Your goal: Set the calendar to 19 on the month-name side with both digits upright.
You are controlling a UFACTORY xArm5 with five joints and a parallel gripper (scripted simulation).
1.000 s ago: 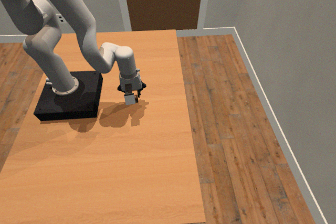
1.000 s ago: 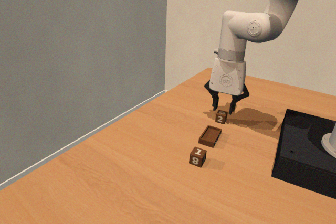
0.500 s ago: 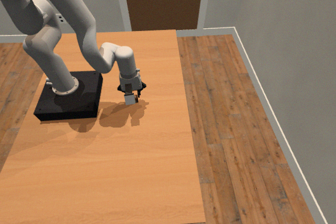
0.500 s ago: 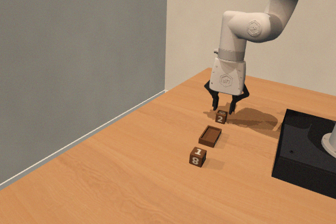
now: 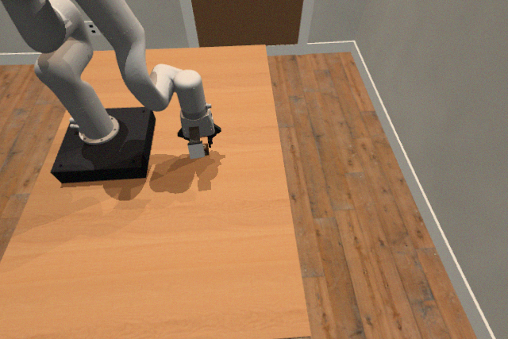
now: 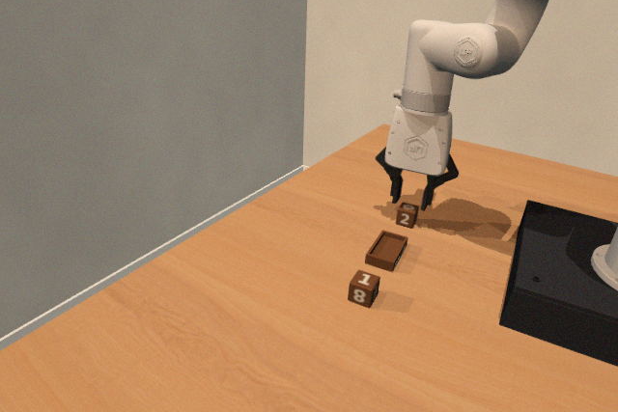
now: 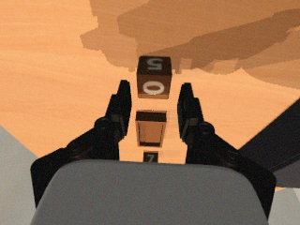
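My gripper is now 40 mm above the brown date cube. The rest, counted from my hand: tray (20 mm behind, 110 mm to the left, 50 mm below).
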